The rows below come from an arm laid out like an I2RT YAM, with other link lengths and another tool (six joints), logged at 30 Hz.
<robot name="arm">
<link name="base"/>
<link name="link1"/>
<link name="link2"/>
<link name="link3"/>
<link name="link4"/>
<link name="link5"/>
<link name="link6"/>
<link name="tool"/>
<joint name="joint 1" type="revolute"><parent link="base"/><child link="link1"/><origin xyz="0.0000 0.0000 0.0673" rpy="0.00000 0.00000 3.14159"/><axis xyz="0 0 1"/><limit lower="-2.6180" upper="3.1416"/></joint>
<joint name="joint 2" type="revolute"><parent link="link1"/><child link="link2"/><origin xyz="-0.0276 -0.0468 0.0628" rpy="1.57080 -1.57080 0.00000"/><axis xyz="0 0 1"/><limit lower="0.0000" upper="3.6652"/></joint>
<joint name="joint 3" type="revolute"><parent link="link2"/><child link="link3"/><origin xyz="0.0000 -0.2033 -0.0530" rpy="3.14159 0.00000 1.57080"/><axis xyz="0 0 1"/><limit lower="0.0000" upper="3.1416"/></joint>
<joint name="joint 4" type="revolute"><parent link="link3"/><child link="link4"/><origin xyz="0.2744 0.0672 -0.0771" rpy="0.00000 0.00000 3.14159"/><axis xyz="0 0 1"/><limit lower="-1.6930" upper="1.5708"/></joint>
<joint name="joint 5" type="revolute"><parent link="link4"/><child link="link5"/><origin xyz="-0.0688 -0.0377 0.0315" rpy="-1.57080 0.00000 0.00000"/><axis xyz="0 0 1"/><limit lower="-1.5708" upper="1.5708"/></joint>
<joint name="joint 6" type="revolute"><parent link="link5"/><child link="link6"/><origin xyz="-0.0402 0.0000 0.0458" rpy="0.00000 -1.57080 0.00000"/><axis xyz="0 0 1"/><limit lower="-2.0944" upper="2.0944"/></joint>
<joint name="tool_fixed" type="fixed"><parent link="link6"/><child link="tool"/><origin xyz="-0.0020 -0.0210 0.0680" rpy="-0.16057 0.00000 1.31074"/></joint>
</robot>
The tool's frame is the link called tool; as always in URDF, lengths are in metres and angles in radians.
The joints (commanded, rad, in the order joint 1, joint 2, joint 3, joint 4, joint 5, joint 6), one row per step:
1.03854, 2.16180, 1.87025, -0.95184, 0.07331, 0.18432
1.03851, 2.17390, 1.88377, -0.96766, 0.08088, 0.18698
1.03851, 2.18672, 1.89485, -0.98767, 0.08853, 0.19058
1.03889, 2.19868, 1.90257, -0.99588, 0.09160, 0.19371
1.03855, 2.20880, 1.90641, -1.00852, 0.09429, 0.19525
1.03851, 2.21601, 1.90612, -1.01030, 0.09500, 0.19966
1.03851, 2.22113, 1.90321, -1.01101, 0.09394, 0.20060
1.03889, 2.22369, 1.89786, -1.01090, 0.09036, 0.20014
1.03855, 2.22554, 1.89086, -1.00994, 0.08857, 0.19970
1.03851, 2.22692, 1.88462, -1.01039, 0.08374, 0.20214
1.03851, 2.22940, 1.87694, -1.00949, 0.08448, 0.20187
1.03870, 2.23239, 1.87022, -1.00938, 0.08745, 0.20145
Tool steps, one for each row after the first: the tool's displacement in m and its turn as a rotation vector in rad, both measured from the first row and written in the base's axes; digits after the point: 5 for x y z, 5 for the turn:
0.00044, -0.00085, -0.00145, -0.01545, 0.00173, -0.00493
0.00026, -0.00274, -0.00416, -0.03711, 0.00723, -0.01061
0.00023, -0.00308, -0.00719, -0.04865, 0.01163, -0.01404
-0.00027, -0.00479, -0.01080, -0.06598, 0.01921, -0.01649
-0.00053, -0.00539, -0.01411, -0.07340, 0.02416, -0.02087
-0.00106, -0.00607, -0.01732, -0.08027, 0.02958, -0.02140
-0.00208, -0.00672, -0.02021, -0.08542, 0.03634, -0.01953
-0.00275, -0.00779, -0.02322, -0.09148, 0.04170, -0.01891
-0.00389, -0.00874, -0.02591, -0.09564, 0.05022, -0.01996
-0.00459, -0.01008, -0.02930, -0.10408, 0.05417, -0.01987
-0.00516, -0.01151, -0.03255, -0.11392, 0.05639, -0.02002

